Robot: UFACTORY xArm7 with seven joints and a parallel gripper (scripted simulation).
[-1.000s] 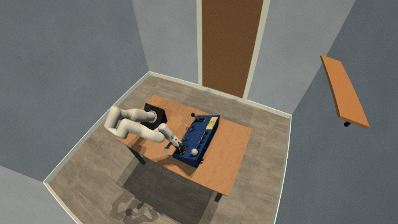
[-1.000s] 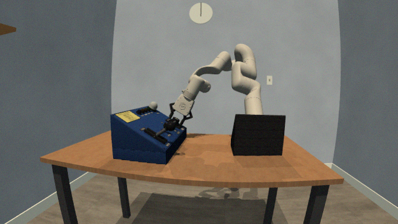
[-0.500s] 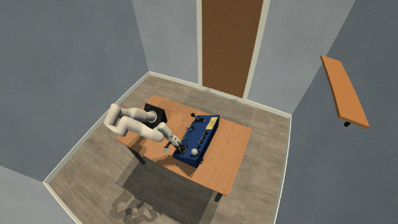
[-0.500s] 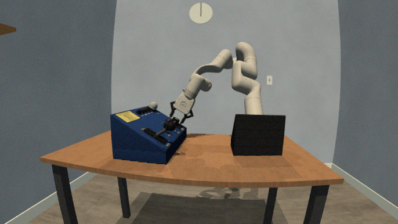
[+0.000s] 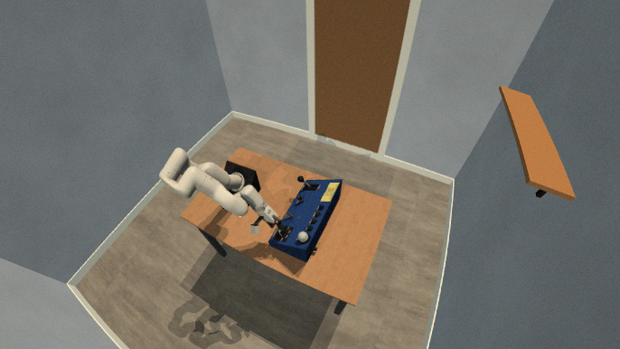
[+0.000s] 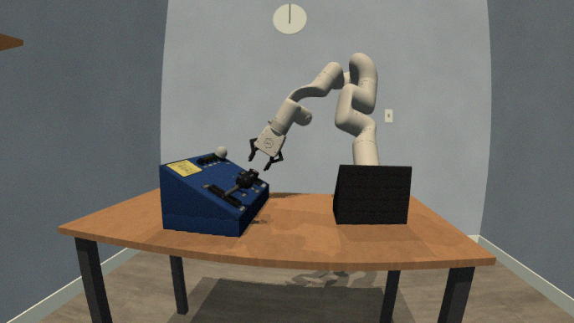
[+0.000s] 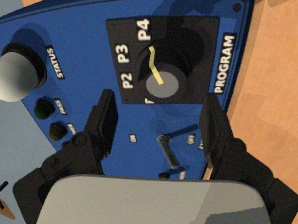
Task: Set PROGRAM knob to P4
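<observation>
Right now my hand is 12 cm to the right of the check toggle, 5 cm above it and 2 cm short of it. Also, from my hand: mode knob (24 cm to the left, 4 cm below, 2 cm ahead); black lever (36 cm to the left, 4 cm below); blue console (17 cm to the left, 7 cm below, 6 cm ahead).
</observation>
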